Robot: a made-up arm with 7 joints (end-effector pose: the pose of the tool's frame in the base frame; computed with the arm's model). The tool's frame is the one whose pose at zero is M. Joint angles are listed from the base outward.
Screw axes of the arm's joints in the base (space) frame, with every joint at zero. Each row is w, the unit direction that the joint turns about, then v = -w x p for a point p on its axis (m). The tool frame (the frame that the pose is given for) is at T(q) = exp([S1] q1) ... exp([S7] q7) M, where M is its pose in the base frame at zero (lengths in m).
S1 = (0, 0, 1, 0, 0, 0)
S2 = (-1, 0, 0, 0, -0.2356, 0.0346)
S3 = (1, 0, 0, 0, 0.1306, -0.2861)
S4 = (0, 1, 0, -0.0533, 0, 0.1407)
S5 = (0, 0, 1, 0.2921, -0.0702, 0)
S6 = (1, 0, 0, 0, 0.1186, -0.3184)
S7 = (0, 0, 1, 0.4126, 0.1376, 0)
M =
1 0 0 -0.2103
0 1 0 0.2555
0 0 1 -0.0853
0 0 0 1
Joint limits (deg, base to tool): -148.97..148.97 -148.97..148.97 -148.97..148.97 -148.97..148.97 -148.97..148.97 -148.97..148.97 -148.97..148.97
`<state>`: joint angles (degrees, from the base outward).
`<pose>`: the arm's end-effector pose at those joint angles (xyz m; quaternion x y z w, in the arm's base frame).
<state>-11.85 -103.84 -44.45 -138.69 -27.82 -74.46 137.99</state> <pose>0.3802 0.0269 0.3915 -0.2221 -0.2443 -0.0646 0.9417</pose>
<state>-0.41 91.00 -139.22 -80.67 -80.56 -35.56 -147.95</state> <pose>0.3937 -0.1589 0.2472 0.2101 -0.8016 0.2365 0.5074</pose>
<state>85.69 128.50 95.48 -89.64 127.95 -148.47 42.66</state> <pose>0.2991 -0.1580 0.1313 0.0236 0.7661 0.5394 0.3487</pose>
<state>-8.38 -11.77 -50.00 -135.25 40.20 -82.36 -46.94</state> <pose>0.2921 -0.1824 0.2144 0.1598 0.9606 0.1357 0.1827</pose>
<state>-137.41 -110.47 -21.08 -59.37 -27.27 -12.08 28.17</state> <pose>0.2220 -0.3814 0.5175 0.0673 0.6320 0.7689 0.0700</pose>
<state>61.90 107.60 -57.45 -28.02 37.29 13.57 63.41</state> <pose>0.1929 -0.0383 0.3084 0.9059 -0.3194 -0.2416 0.1375</pose>
